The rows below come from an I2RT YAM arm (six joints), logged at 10 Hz.
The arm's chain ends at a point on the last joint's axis. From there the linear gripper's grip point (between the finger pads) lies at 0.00 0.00 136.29 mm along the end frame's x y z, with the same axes.
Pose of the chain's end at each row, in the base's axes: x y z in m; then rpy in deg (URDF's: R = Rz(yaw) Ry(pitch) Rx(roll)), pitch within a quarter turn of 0, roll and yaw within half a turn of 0:
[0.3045 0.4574 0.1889 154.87 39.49 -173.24]
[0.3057 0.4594 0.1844 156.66 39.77 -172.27]
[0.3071 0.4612 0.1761 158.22 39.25 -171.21]
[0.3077 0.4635 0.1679 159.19 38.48 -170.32]
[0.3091 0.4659 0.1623 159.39 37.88 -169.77]
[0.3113 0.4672 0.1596 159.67 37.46 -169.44]
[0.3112 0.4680 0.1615 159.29 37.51 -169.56]
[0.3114 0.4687 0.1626 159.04 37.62 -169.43]
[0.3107 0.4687 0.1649 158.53 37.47 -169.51]
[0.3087 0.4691 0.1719 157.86 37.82 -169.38]
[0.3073 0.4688 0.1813 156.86 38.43 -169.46]
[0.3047 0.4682 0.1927 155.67 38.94 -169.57]
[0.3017 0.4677 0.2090 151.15 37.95 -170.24]
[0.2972 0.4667 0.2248 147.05 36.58 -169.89]
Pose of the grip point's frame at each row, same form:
[0.3756 0.5241 0.0937 154.87 39.49 -173.24]
[0.3778 0.5237 0.0882 156.66 39.77 -172.27]
[0.3785 0.5234 0.0781 158.22 39.25 -171.21]
[0.3777 0.5246 0.0682 159.19 38.48 -170.32]
[0.3777 0.5270 0.0616 159.39 37.88 -169.77]
[0.3790 0.5280 0.0582 159.67 37.46 -169.44]
[0.3788 0.5295 0.0604 159.29 37.51 -169.56]
[0.3788 0.5309 0.0618 159.04 37.62 -169.43]
[0.3775 0.5318 0.0642 158.53 37.47 -169.51]
[0.3753 0.5338 0.0722 157.86 37.82 -169.38]
[0.3741 0.5357 0.0831 156.86 38.43 -169.46]
[0.3713 0.5376 0.0961 155.67 38.94 -169.57]
[0.3629 0.5450 0.1149 151.15 37.95 -170.24]
[0.3513 0.5516 0.1330 147.05 36.58 -169.89]

